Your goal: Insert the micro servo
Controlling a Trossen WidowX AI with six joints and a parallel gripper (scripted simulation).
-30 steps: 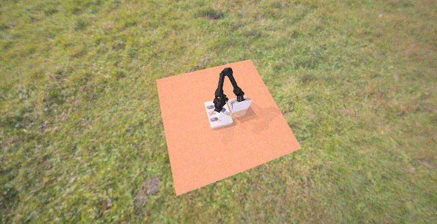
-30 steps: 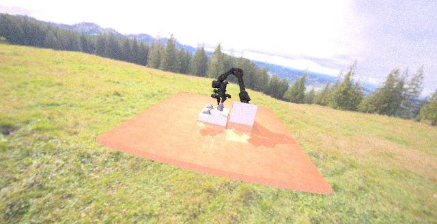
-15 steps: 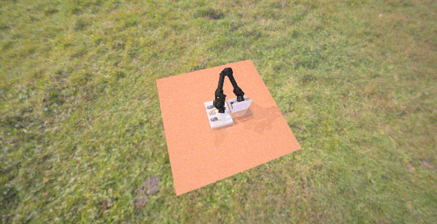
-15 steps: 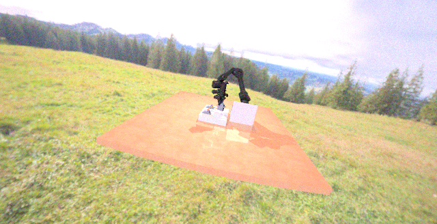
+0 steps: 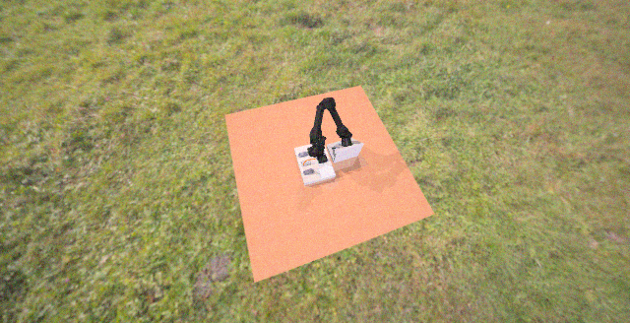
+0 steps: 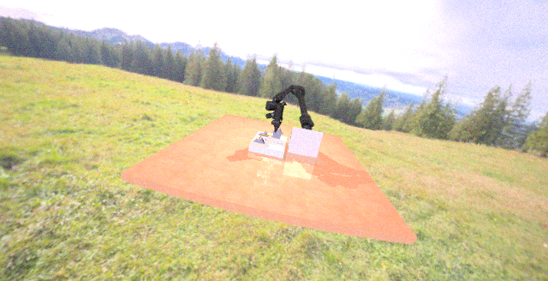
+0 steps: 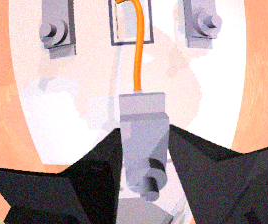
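My gripper tip is now 10 cm above the white robot deck and 1 cm past it.
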